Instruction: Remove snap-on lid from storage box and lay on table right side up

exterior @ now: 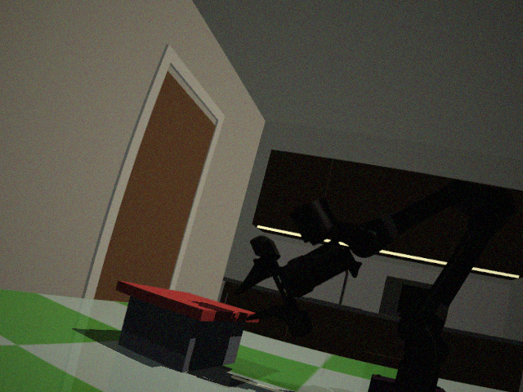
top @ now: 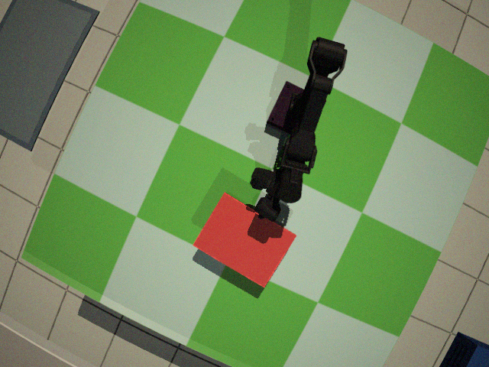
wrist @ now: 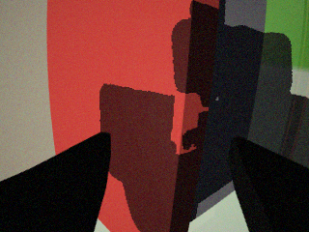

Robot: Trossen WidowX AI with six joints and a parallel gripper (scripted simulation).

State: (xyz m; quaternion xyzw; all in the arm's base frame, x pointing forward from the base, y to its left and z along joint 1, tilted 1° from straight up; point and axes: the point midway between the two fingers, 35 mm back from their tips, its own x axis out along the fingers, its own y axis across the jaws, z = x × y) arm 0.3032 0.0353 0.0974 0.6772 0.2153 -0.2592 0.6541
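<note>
My gripper tip is now 10 cm short of the flat red lid, 1 cm to the left of it and 2 cm above it. From my gripper tip the other things lie so: grey storage box 10 cm ahead, 1 cm to the right, 7 cm below.
</note>
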